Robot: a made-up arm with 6 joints.
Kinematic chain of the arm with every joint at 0, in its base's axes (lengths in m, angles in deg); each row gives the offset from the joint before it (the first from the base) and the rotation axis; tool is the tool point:
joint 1: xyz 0 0 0.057 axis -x
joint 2: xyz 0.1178 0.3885 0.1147 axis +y
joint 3: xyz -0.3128 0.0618 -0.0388 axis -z
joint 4: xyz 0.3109 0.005 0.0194 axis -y
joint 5: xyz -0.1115 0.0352 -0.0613 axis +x
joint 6: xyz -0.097 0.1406 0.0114 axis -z
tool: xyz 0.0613 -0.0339 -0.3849
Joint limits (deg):
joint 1: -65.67..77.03
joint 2: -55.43..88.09
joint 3: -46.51..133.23
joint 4: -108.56..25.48
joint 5: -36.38..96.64
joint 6: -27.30..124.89
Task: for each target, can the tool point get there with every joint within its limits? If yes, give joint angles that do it. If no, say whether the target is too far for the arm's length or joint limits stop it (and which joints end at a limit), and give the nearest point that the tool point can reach.
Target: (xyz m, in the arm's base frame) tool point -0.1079 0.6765 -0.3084
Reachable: yes | joints 25.95 -14.99 25.46 -45.67 34.18 79.68
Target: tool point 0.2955 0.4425 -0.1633
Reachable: yes | joints 29.30 64.61 57.17 -59.14 85.65 26.28
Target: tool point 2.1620 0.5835 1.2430
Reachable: no: too far | nearest point 0.4574 0.4007 0.8715 | short by 1.754 m
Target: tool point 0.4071 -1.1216 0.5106
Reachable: no: joint limits stop it (at a limit: joint 3, joint 4, joint 5, joint 6) | nearest point 0.2289 -0.4999 0.2592 | short by 0.694 m
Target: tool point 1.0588 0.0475 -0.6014
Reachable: no: joint limits stop it (at a limit: joint 2, joint 4, joint 6) | nearest point 0.5579 0.0414 -0.5174 | short by 0.508 m
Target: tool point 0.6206 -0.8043 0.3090
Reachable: no: joint limits stop it (at a limit: joint 2, joint 3, joint 4, joint 5, joint 6) | nearest point 0.3148 -0.4830 0.2083 | short by 0.455 m
